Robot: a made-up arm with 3 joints. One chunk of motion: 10 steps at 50 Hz.
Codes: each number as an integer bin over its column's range. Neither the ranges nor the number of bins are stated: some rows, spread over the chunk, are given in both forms.
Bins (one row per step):
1: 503 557 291 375 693 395
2: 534 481 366 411 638 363
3: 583 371 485 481 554 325
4: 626 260 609 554 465 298
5: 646 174 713 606 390 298
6: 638 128 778 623 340 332
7: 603 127 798 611 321 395
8: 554 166 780 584 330 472
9: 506 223 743 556 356 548
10: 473 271 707 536 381 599
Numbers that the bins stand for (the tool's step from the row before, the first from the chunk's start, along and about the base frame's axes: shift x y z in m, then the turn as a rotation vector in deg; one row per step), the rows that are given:
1: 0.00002 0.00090 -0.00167 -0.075 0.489 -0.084
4: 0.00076 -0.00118 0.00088 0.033 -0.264 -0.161
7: 0.00062 -0.00211 0.00239 0.067 -0.740 -0.084
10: -0.00016 -0.00110 0.00166 0.022 -0.541 0.080
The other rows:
2: 0.00021 0.00037 -0.00107 -0.053 0.308 -0.109
3: 0.00050 -0.00040 -0.00012 -0.011 0.030 -0.140
5: 0.00088 -0.00178 0.00171 0.064 -0.512 -0.161
6: 0.00083 -0.00210 0.00223 0.074 -0.677 -0.134
8: 0.00033 -0.00184 0.00225 0.051 -0.710 -0.022
9: 0.00004 -0.00144 0.00195 0.034 -0.624 0.039

